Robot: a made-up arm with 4 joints.
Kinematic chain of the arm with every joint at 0, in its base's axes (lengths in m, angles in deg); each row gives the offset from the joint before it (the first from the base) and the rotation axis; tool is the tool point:
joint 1: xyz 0 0 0.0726 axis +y
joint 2: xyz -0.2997 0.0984 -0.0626 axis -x
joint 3: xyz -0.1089 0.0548 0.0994 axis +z
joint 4: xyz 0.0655 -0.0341 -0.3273 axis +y
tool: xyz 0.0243 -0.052 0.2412
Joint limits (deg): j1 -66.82..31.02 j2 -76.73..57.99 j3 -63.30..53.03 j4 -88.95..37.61
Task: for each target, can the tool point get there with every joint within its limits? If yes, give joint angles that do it. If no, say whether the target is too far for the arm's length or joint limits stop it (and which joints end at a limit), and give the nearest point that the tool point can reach.
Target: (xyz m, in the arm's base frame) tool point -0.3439 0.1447 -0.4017
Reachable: yes | joints -37.61 -34.17 -4.44 -67.05
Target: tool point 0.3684 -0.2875 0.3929
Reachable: no: joint limits stop it (at a limit: joint 1, joint 2, joint 4) | nearest point -0.2041 -0.0192 0.2280 | short by 0.653 m
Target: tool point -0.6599 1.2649 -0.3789
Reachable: no: too far | nearest point -0.4694 0.3619 -0.2485 | short by 0.932 m
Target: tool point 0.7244 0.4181 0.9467
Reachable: no: too far | nearest point -0.1156 0.1919 0.2691 | short by 1.103 m
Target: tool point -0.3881 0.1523 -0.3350
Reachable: yes | joints -30.78 -53.00 3.08 -62.94
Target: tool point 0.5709 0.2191 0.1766
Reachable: no: joint limits stop it (at a limit: joint 1, joint 4) | nearest point 0.1368 0.1461 -0.1896 | short by 0.573 m
